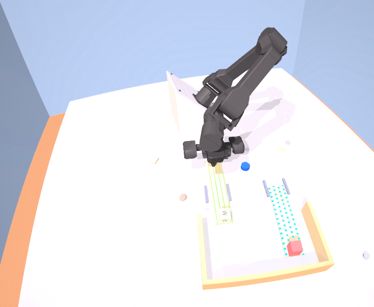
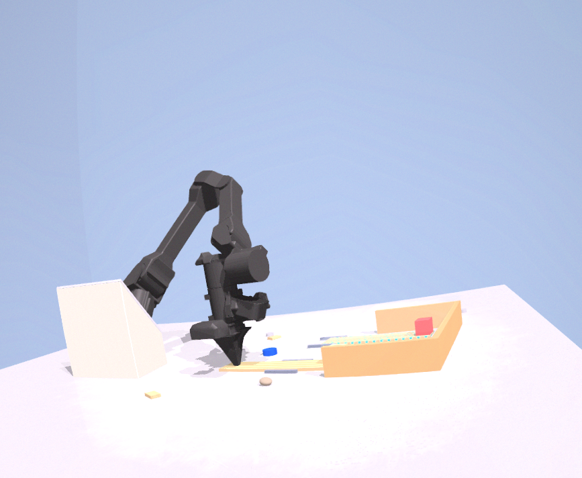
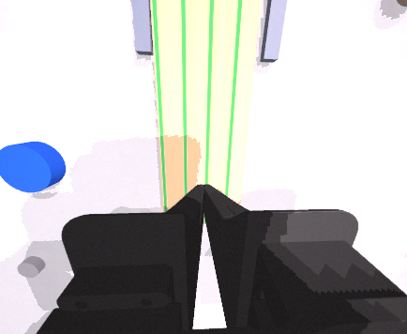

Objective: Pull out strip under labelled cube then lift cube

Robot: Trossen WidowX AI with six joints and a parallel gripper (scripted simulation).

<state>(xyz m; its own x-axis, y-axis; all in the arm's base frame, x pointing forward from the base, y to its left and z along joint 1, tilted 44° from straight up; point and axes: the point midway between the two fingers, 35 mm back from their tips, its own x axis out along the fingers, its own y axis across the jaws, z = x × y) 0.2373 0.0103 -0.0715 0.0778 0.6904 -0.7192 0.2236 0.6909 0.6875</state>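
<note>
My gripper tip is 90 mm short of the strip and 20 mm to the left of it. The rest, counted from my gripper tip: blue disc: 100 mm to the left, 40 mm ahead; then brown pebble: 130 mm to the right, 90 mm ahead.
</note>
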